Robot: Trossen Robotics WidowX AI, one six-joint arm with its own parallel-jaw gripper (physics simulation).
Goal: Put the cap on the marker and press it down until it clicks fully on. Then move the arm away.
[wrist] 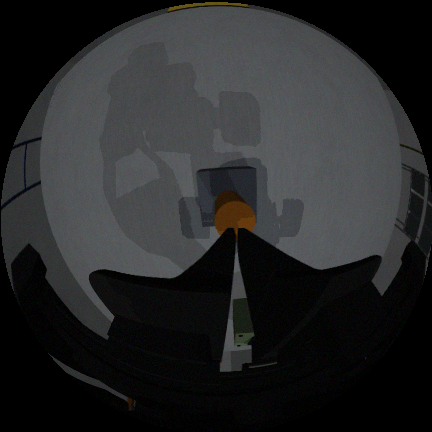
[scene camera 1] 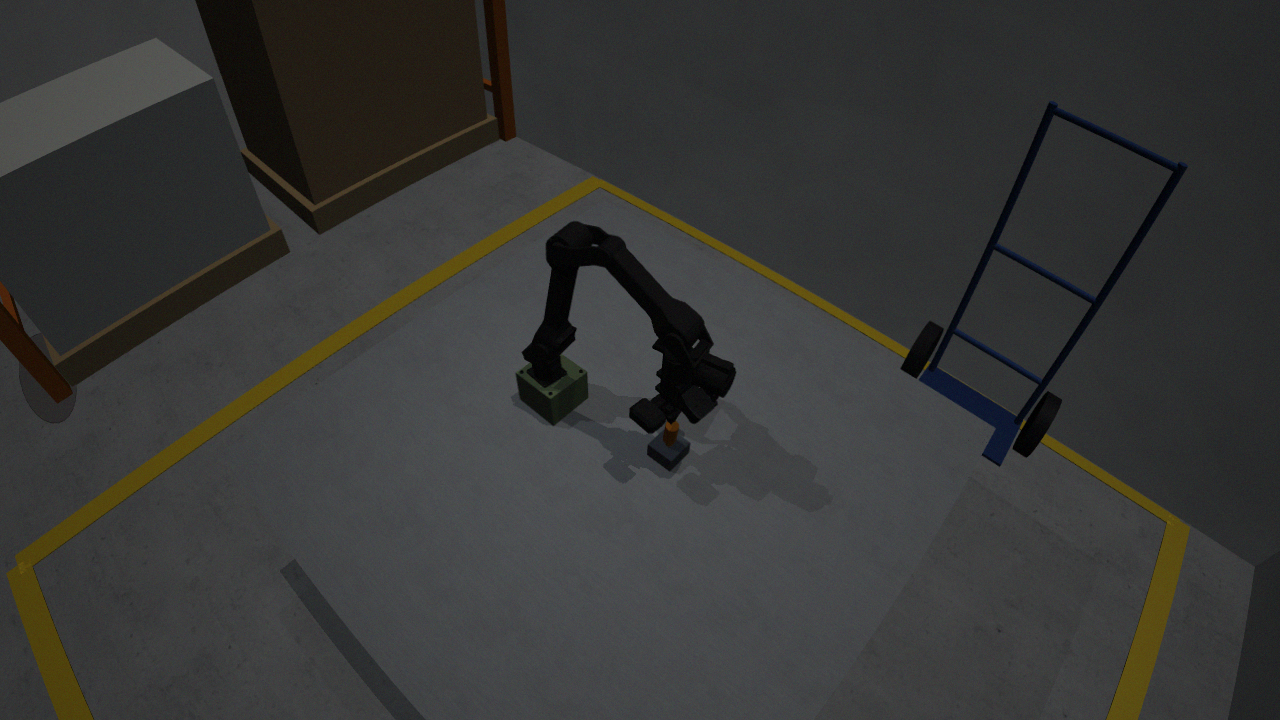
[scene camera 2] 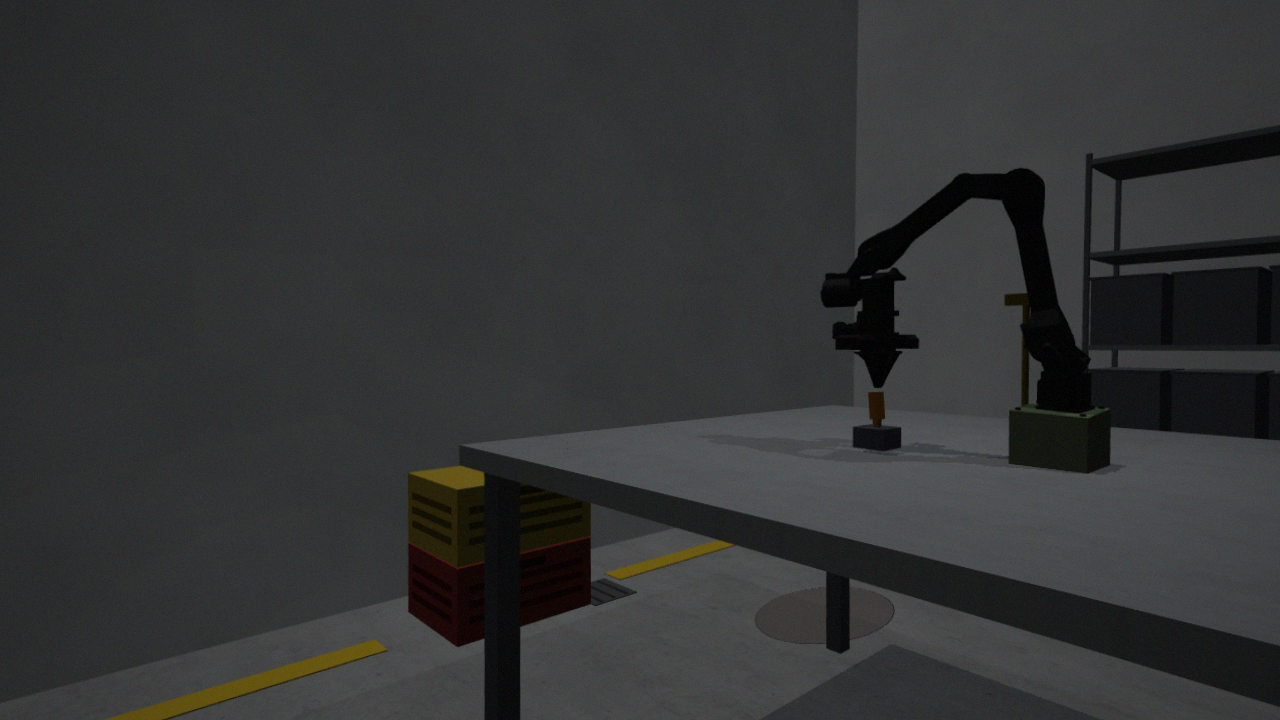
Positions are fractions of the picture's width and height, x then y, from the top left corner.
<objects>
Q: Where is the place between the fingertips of the gripper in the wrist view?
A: At 0.54,0.54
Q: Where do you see an orange cap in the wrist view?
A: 0.53,0.49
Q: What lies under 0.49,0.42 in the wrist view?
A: A dark grey block.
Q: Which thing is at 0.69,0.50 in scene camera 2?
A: The gripper.
</objects>
